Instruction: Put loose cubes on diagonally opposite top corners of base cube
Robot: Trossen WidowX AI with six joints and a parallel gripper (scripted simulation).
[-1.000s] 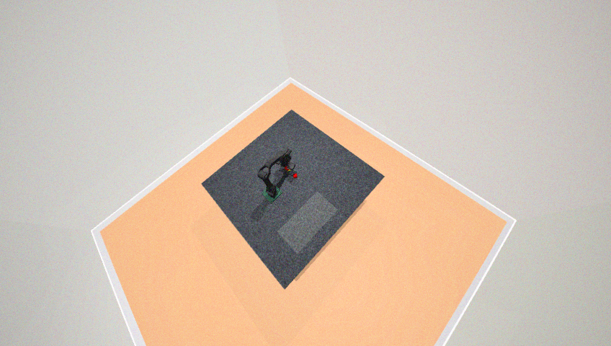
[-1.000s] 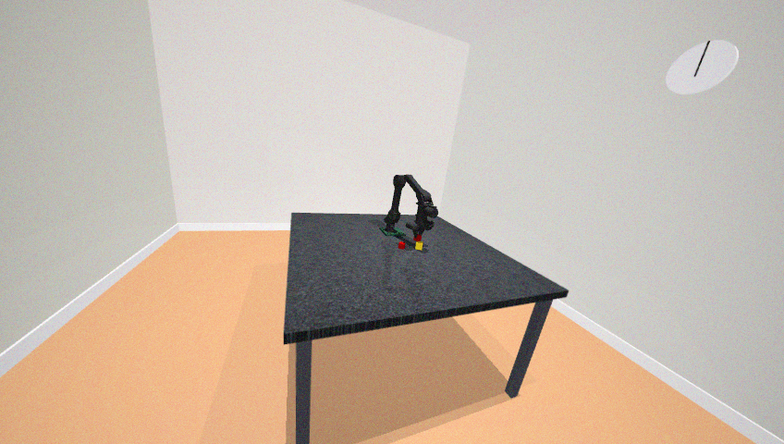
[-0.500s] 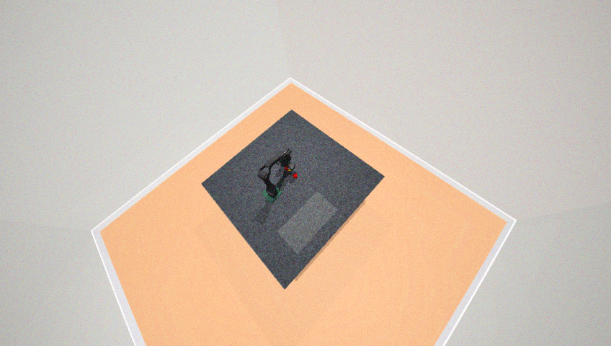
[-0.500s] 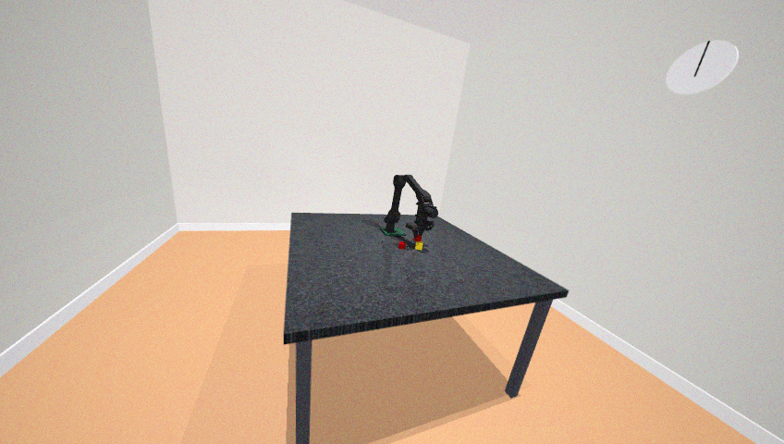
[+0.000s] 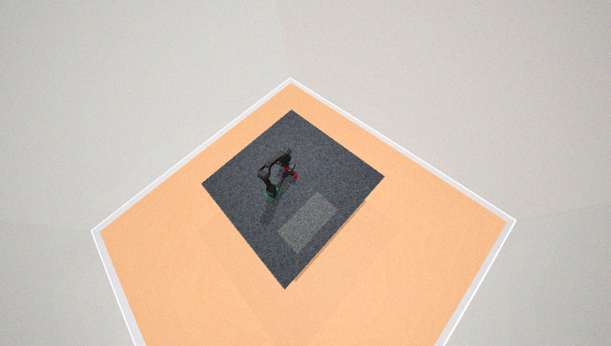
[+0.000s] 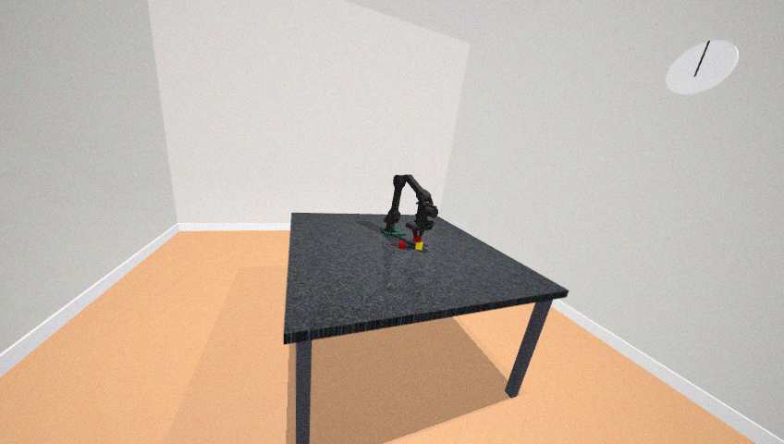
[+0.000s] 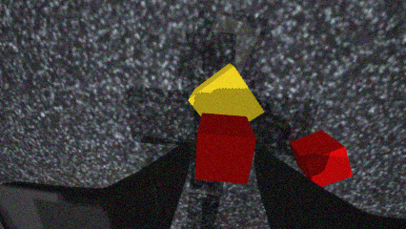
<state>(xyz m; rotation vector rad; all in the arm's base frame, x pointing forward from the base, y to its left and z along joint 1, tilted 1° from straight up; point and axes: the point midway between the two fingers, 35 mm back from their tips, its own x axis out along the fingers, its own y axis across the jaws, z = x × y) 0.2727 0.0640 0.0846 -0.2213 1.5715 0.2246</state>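
Right now my gripper tip is 2 cm short of the yellow cube, 1 cm to the right of it and 4 cm above it.
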